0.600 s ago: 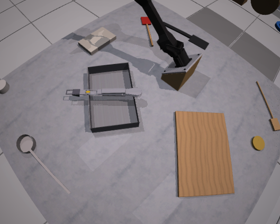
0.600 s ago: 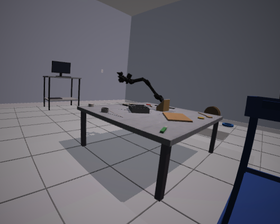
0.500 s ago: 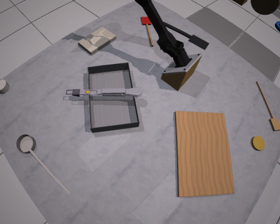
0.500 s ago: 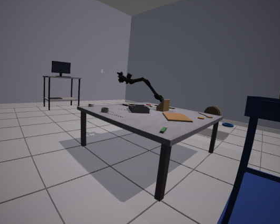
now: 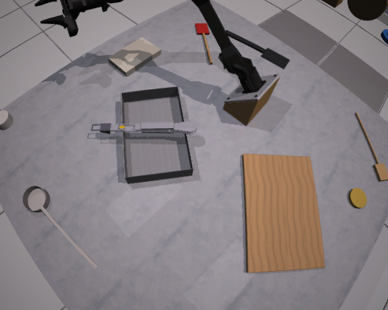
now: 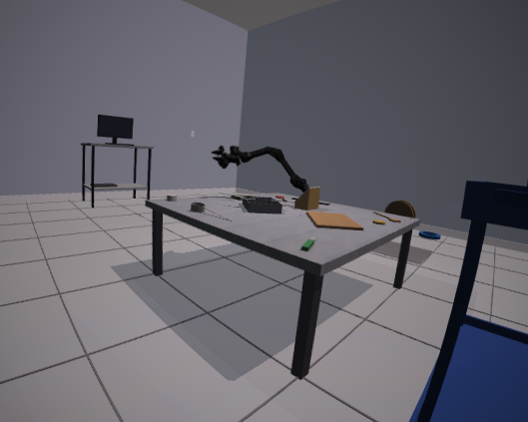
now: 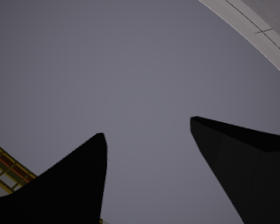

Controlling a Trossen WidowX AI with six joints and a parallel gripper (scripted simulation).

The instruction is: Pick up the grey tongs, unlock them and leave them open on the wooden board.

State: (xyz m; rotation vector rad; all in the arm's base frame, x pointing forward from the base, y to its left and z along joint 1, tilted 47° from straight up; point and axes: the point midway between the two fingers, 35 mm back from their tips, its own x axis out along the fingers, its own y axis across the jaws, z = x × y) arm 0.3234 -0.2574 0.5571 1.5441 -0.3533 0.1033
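Right now the yellow lock piece is 360 mm to the left of my gripper tip, 250 mm below it and 20 mm ahead of it. The rest, counted from my gripper tip: white puck (290 mm below, 290 mm ahead, 50 mm to the right); block (300 mm below, 260 mm behind, 120 mm to the left); roasting tin (430 mm to the left, 280 mm below, 40 mm behind).
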